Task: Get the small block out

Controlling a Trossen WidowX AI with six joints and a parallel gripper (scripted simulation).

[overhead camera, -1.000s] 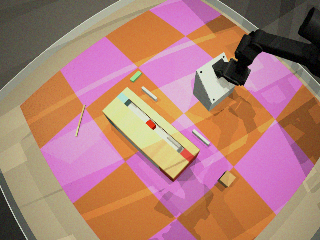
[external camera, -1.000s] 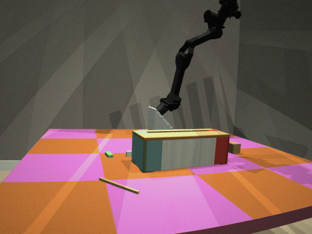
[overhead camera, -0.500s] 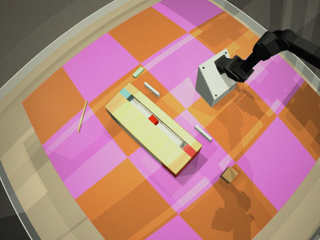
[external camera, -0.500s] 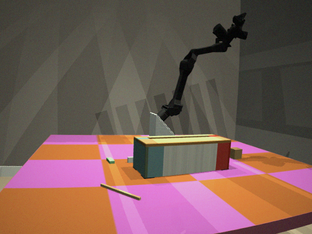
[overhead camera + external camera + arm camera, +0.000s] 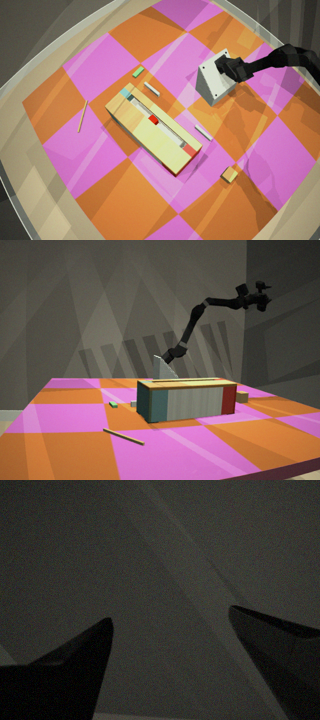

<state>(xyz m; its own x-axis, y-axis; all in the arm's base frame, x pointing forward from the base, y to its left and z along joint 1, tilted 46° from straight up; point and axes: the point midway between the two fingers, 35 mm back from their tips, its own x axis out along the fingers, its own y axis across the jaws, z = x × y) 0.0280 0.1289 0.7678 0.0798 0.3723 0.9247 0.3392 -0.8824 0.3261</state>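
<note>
Now: gripper tip 69 cm to the left of the small red block, 53 cm above it and 31 cm short of it. The rest, counted from my gripper tip: tan cube (59 cm below, 33 cm to the right, 21 cm ahead); thin wooden stick (95 cm to the right, 61 cm below, 54 cm ahead).
</note>
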